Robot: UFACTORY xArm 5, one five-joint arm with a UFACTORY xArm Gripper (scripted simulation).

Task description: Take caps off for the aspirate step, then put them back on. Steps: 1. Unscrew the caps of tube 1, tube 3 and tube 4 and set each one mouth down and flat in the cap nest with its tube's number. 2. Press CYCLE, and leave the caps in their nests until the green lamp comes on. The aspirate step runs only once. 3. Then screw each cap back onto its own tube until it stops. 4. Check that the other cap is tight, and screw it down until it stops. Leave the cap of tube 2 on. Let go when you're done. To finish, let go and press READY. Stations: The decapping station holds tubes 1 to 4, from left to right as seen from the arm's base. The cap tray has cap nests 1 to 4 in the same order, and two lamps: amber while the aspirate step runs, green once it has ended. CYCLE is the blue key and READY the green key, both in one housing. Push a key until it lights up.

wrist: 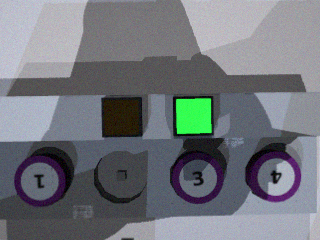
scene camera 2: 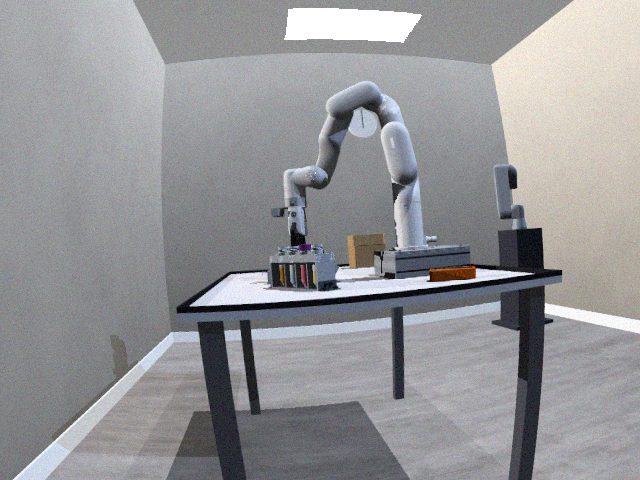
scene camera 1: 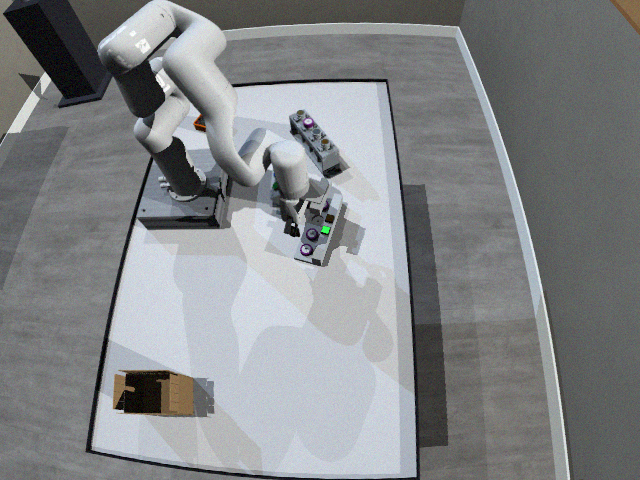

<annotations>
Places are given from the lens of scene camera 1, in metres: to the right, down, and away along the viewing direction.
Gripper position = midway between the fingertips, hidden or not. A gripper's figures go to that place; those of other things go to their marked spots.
my gripper [scene camera 1: 300, 220]: -0.05, -0.05, 1.02
cardboard box [scene camera 1: 146, 391]: -0.48, 0.42, 0.91
</annotations>
